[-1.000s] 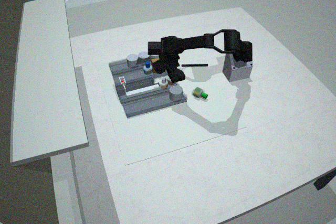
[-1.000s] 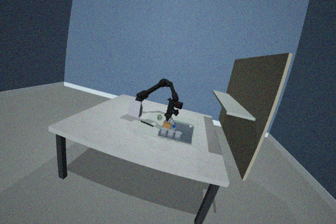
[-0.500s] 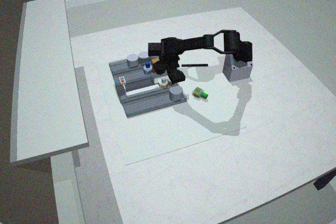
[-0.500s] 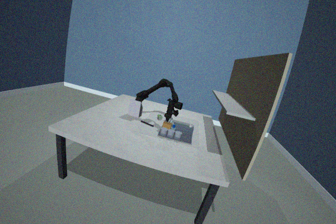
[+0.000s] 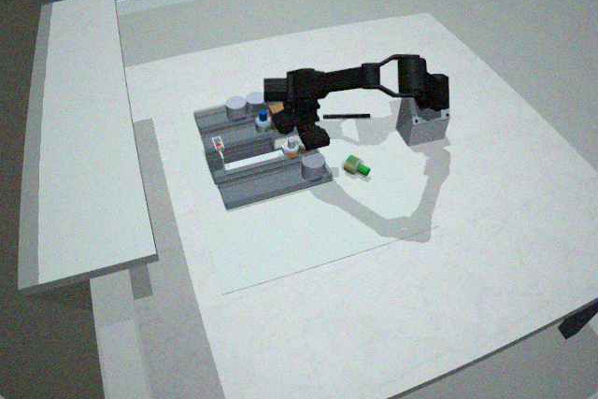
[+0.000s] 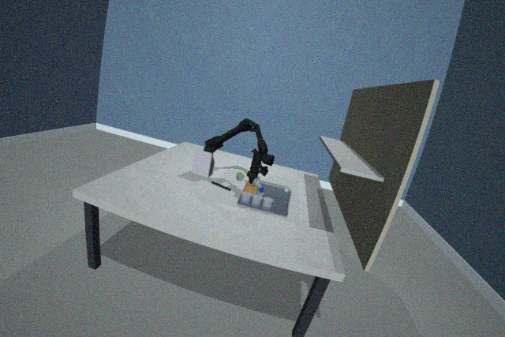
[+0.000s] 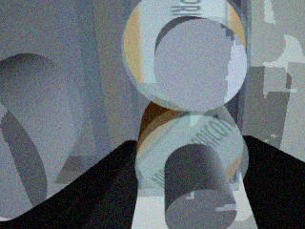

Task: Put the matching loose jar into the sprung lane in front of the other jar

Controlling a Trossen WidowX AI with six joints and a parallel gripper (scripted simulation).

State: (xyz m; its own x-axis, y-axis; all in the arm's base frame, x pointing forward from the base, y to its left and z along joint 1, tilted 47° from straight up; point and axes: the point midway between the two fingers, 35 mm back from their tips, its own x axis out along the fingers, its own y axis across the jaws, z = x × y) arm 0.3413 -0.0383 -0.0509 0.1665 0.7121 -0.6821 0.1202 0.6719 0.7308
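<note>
My gripper tip is 130 mm to the left of the tan box and 10 mm below it. Round my gripper tip: grey shelf unit: 140 mm ahead, 40 mm to the right, 10 mm below; then red mark: 220 mm ahead, 60 mm to the right, 40 mm above; then black bar: 180 mm behind, 80 mm to the right, 30 mm below.
</note>
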